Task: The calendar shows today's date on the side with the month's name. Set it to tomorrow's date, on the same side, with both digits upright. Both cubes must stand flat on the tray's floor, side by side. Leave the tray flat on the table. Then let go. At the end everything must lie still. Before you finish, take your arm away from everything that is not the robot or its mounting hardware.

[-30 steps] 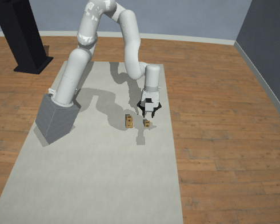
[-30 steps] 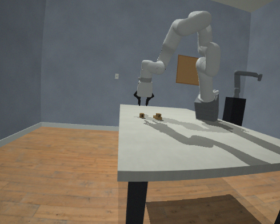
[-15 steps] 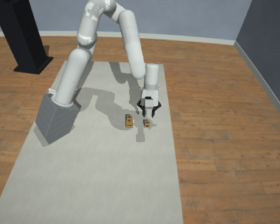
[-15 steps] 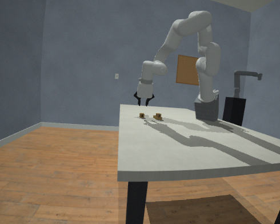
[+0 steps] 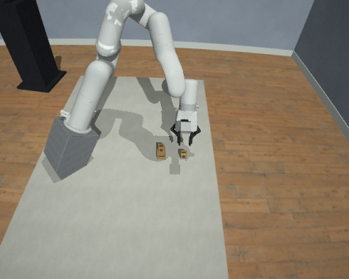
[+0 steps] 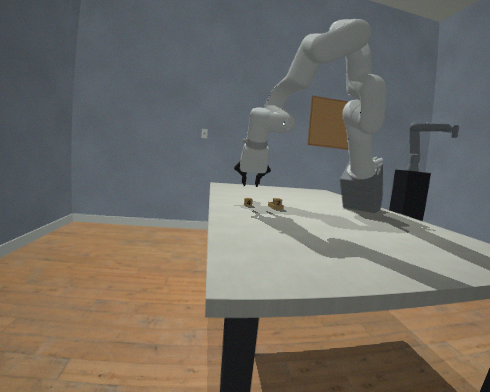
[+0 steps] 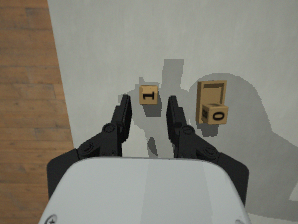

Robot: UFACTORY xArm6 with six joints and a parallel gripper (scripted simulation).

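My gripper is now 90 mm above the wooden digit cube and 10 mm to the left of it. Also, from my hand: wooden calendar tray: 110 mm behind, 90 mm below, 20 mm to the right.
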